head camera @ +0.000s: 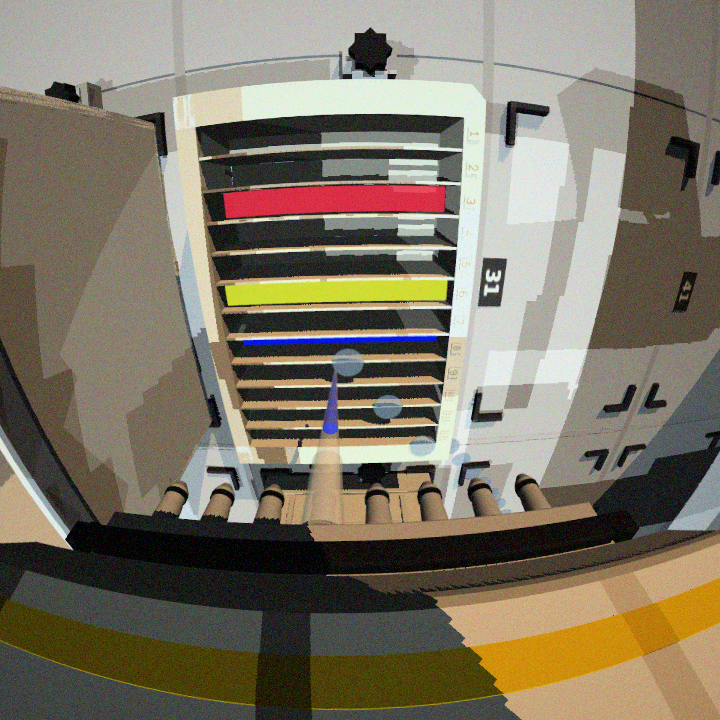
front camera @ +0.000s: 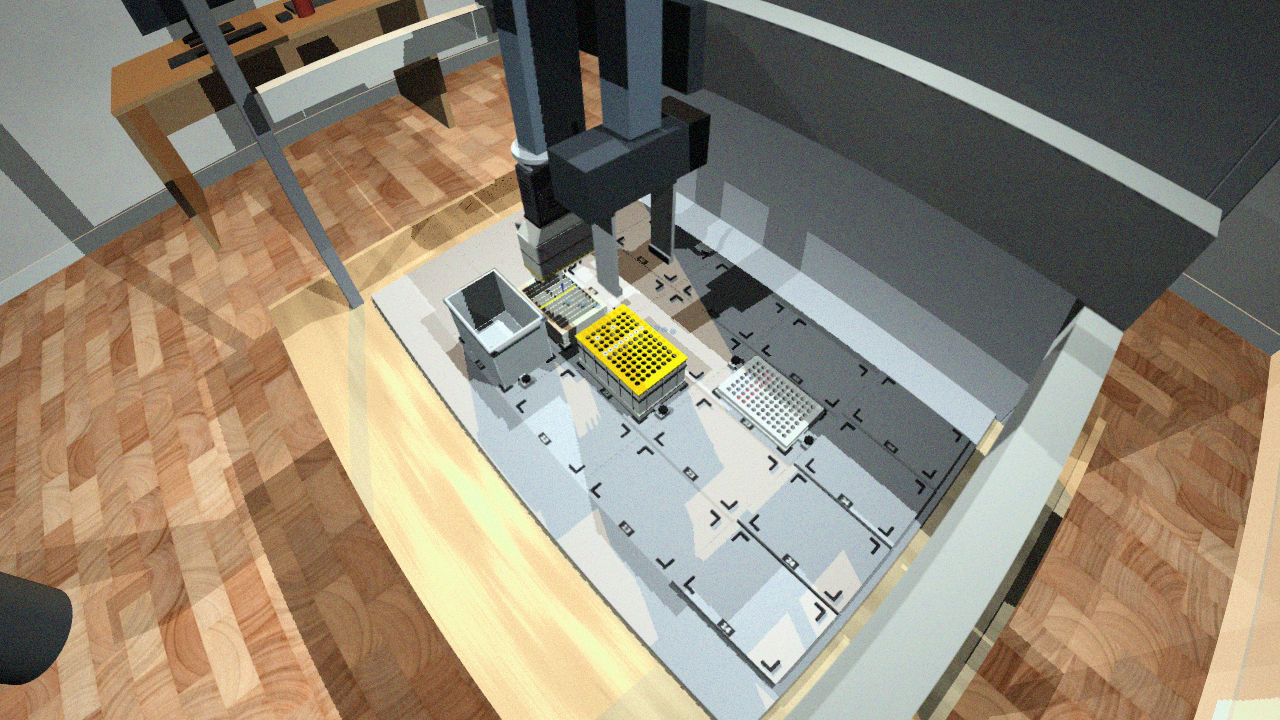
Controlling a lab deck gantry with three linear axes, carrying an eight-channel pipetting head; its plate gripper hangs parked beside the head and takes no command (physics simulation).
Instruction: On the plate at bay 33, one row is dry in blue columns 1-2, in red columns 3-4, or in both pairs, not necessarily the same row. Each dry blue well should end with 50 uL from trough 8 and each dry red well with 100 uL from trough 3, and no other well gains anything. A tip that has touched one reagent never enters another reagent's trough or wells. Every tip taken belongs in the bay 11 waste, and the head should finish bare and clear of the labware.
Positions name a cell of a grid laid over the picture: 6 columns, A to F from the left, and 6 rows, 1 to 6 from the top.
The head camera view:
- bay 31 label: E3
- yellow strip: C3
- red strip: C2
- pipette tip: C5
